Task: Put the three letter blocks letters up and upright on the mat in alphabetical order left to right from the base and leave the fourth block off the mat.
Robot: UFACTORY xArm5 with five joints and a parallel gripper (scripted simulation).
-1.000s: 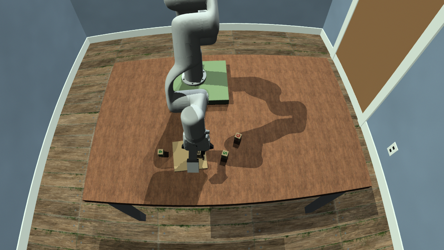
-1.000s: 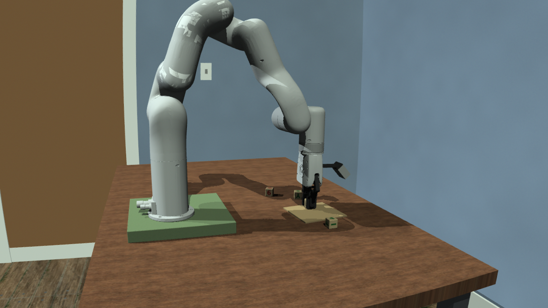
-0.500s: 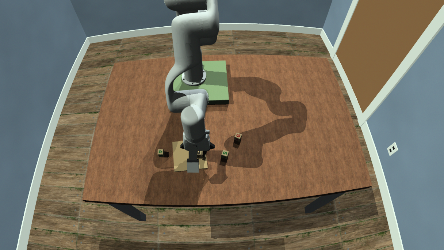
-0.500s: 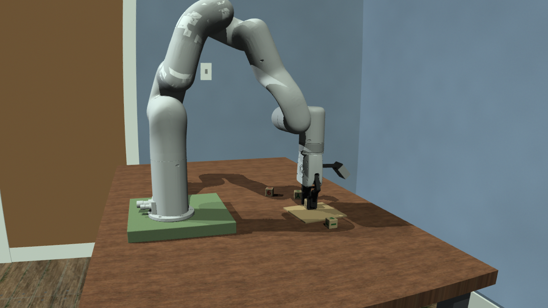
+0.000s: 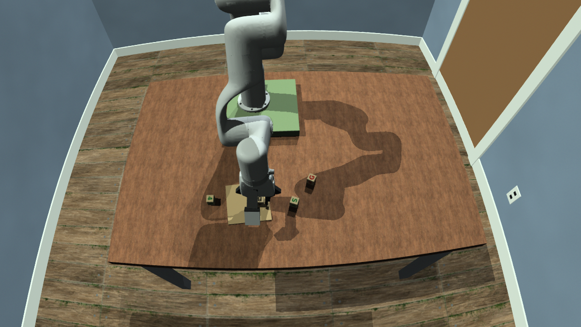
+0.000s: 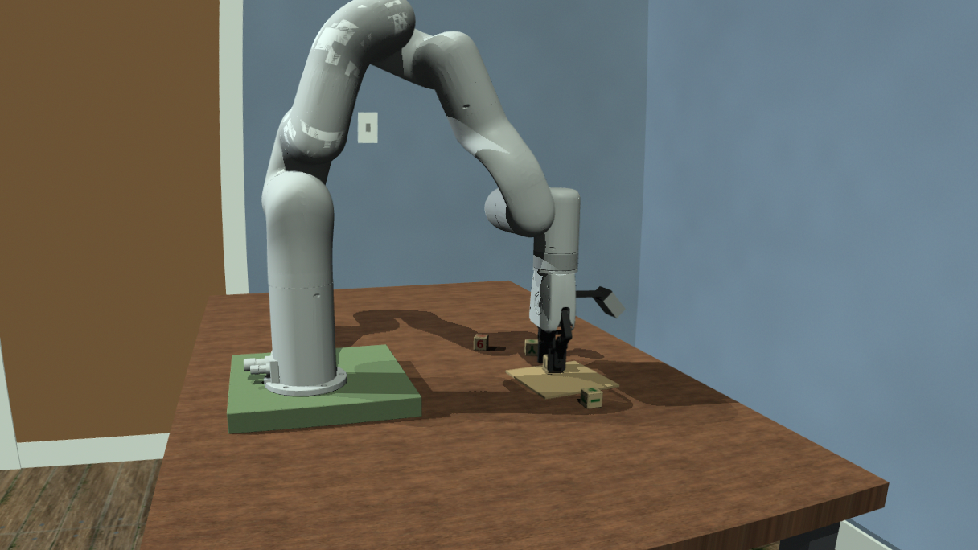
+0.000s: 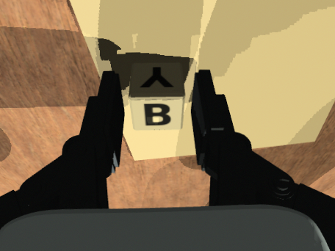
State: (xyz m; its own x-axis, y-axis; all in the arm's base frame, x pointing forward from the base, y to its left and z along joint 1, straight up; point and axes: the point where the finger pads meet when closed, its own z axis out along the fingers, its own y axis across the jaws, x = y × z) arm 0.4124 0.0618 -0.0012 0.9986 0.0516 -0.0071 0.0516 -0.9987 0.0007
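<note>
Now: the tan mat 40 mm to the right of my hand and 30 mm below it. Round my hand: cream block 10 mm ahead, 160 mm to the right, 20 mm below.
</note>
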